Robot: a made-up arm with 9 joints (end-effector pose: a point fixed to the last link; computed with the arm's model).
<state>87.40 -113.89 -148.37 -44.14 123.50 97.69 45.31 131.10 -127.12</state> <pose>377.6 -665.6 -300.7 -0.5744 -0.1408 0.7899 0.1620</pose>
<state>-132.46 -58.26 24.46 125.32 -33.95 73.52 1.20 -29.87 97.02</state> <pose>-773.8 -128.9 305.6 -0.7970 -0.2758 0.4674 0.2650</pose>
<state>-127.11 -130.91 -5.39 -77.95 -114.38 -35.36 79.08 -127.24 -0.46</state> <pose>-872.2 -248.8 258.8 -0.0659 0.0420 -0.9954 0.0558</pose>
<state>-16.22 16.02 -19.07 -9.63 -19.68 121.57 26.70 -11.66 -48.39</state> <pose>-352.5 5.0 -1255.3 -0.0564 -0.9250 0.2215 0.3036</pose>
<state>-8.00 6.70 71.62 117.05 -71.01 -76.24 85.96 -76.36 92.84</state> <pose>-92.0 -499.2 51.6 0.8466 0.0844 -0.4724 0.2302</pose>
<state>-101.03 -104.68 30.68 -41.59 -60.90 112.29 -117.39 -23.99 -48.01</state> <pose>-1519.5 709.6 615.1 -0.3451 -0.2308 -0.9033 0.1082</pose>
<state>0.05 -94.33 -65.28 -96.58 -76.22 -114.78 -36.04 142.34 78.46</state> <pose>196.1 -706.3 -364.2 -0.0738 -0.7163 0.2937 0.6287</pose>
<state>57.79 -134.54 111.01 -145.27 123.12 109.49 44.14 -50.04 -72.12</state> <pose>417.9 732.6 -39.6 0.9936 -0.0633 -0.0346 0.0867</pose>
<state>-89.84 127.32 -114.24 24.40 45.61 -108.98 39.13 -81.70 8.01</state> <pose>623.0 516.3 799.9 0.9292 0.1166 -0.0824 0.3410</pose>
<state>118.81 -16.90 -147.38 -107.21 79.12 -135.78 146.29 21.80 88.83</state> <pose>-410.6 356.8 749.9 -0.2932 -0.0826 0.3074 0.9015</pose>
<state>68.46 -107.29 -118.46 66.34 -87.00 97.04 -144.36 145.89 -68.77</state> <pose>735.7 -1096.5 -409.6 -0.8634 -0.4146 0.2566 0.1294</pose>
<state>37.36 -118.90 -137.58 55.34 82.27 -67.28 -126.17 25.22 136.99</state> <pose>572.4 410.2 -31.1 -0.4452 -0.7941 -0.2341 0.3411</pose>
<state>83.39 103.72 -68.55 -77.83 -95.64 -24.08 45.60 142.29 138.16</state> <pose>614.3 560.6 267.8 0.4642 -0.3910 -0.5233 0.5981</pose>
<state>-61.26 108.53 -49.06 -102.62 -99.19 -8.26 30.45 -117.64 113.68</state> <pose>-809.9 190.6 -587.4 -0.7895 0.1811 -0.1129 0.5755</pose>
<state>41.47 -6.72 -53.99 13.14 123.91 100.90 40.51 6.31 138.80</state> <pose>1283.7 480.4 -277.8 -0.4985 -0.8384 -0.2136 0.0538</pose>
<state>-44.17 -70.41 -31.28 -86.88 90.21 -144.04 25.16 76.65 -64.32</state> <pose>-877.2 673.8 -795.2 -0.1244 -0.7228 -0.0291 0.6791</pose>
